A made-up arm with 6 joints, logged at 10 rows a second.
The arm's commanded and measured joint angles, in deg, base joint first. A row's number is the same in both.
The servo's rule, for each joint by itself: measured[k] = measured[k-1] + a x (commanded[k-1-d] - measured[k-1]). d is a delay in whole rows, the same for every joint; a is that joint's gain. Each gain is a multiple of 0.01, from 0.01 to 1. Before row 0 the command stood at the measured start. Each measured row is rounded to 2 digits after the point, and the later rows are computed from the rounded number. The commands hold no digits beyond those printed.
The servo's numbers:
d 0
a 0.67 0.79 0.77 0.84 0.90 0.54
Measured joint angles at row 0:
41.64, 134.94, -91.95, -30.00, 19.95, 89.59
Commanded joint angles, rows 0 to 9:
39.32, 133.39, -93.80, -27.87, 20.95, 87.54
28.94, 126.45, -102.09, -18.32, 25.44, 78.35
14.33, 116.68, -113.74, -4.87, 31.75, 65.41
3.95, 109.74, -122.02, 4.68, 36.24, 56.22
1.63, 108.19, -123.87, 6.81, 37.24, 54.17
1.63, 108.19, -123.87, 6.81, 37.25, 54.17
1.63, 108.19, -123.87, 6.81, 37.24, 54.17
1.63, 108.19, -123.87, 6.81, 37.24, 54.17
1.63, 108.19, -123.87, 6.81, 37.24, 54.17
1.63, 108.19, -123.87, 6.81, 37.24, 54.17
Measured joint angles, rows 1 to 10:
40.09, 133.72, -93.37, -28.21, 20.85, 88.48
32.62, 127.98, -100.08, -19.90, 24.98, 83.01
20.37, 119.05, -110.60, -7.27, 31.07, 73.51
9.37, 111.70, -119.39, 2.77, 35.72, 64.17
4.18, 108.93, -122.84, 6.16, 37.09, 58.77
2.47, 108.35, -123.63, 6.71, 37.23, 56.29
1.91, 108.22, -123.81, 6.79, 37.24, 55.15
1.72, 108.20, -123.86, 6.81, 37.24, 54.62
1.66, 108.19, -123.87, 6.81, 37.24, 54.38
1.64, 108.19, -123.87, 6.81, 37.24, 54.27

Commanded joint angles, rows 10 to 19:
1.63, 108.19, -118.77, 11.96, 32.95, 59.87
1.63, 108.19, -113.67, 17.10, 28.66, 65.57
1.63, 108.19, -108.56, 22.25, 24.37, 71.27
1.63, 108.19, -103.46, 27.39, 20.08, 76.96
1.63, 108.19, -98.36, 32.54, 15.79, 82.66
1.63, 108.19, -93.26, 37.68, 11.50, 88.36
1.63, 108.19, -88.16, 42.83, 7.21, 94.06
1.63, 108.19, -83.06, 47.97, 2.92, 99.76
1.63, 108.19, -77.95, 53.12, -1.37, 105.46
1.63, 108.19, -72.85, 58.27, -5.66, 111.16
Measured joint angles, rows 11 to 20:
1.63, 108.19, -119.94, 11.14, 33.38, 57.29
1.63, 108.19, -115.11, 16.15, 29.13, 61.76
1.63, 108.19, -110.07, 21.27, 24.85, 66.90
1.63, 108.19, -104.98, 26.41, 20.56, 72.33
1.63, 108.19, -99.88, 31.56, 16.27, 77.91
1.63, 108.19, -94.78, 36.70, 11.98, 83.55
1.63, 108.19, -89.68, 41.85, 7.69, 89.23
1.63, 108.19, -84.58, 46.99, 3.40, 94.92
1.63, 108.19, -79.47, 52.14, -0.89, 100.61
1.63, 108.19, -74.37, 57.29, -5.18, 106.31

